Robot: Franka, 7 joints.
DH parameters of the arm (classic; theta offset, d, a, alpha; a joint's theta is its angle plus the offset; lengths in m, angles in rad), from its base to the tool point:
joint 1: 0 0.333 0 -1.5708
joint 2: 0 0 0 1.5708
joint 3: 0 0.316 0.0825 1.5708
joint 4: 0 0 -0.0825 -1.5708
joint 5: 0 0.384 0 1.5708
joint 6: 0 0 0.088 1.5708
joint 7: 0 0.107 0 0
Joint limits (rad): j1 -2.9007..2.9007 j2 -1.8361..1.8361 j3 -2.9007..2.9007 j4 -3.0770..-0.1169 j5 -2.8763..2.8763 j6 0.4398..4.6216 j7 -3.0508..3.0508
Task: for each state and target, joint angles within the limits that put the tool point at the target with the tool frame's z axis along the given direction. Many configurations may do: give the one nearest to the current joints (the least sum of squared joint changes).
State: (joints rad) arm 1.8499 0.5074 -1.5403 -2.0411 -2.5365 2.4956 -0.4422
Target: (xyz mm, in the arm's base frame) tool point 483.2 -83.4 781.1 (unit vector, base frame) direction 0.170 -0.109 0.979
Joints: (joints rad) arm 1.5652 0.7300 -2.1373 -1.9300 -2.5614 1.8465 -0.4422
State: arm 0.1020 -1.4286 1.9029 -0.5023 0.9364 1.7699 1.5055
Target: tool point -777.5 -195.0 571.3 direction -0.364 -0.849 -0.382
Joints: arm 0.2548 -1.1273 2.5171 -0.2171 1.5983 1.9287 1.5055
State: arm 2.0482 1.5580 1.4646 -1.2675 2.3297 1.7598 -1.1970
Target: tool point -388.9 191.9 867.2 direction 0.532 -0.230 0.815
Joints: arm 1.5018 1.1112 2.1769 -1.6428 1.7613 1.5728 -1.1970
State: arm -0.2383 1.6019 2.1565 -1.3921 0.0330 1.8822 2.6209
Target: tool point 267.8 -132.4 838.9 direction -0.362 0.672 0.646
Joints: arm -0.9718 1.8361 2.8860 -2.1433 0.0571 2.5881 2.6209
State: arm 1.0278 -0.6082 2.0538 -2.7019 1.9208 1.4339 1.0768
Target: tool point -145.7 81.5 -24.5 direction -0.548 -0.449 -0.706
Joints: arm 0.4987 -1.1175 2.5857 -2.8517 2.4846 1.4756 1.0768
